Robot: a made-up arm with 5 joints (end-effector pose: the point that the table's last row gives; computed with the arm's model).
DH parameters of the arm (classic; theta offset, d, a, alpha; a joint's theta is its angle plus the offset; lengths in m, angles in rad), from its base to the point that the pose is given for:
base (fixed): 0 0.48 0.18 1.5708
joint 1: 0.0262 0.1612 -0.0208 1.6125
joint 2: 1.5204 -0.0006 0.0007 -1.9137
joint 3: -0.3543 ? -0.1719 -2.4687
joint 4: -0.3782 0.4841 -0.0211 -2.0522
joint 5: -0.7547 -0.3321 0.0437 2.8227
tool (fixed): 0.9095 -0.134 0 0
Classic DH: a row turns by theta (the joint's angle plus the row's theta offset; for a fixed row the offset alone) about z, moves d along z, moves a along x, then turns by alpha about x.
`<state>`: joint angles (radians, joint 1 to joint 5).
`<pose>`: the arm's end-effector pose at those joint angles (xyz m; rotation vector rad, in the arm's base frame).
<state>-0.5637 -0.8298 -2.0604 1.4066 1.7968</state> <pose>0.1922 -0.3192 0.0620 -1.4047 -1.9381 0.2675</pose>
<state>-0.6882 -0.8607 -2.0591 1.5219 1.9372</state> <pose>0.1391 -0.2965 0.0614 -1.2492 -1.7996 0.2230</pose>
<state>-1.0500 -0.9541 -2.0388 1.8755 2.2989</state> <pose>-0.0029 -0.2205 0.0990 -0.9720 -1.3575 0.0382</pose>
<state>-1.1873 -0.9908 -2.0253 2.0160 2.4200</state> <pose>-0.0479 -0.1883 0.1265 -0.9255 -1.1852 -0.0393</pose>
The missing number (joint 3, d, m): 0.1875
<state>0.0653 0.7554 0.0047 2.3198 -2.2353</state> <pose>0.3620 -0.5326 0.7228 -0.2874 -2.5411 1.1892</pose>
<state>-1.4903 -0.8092 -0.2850 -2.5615 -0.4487</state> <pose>0.4178 0.2179 0.2460 -2.1607 1.0953 1.2749</pose>
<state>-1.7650 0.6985 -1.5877 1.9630 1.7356</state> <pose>-0.0353 -0.4858 0.6168 -2.3241 -0.3337 1.9380</pose>
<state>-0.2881 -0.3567 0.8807 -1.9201 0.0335</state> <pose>0.2837 0.3676 0.4422 -2.4143 -0.4804 -0.7617</pose>
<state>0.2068 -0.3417 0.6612 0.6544 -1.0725</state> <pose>0.2878 0.2037 0.8818 -0.5027 0.0121 1.7073</pose>
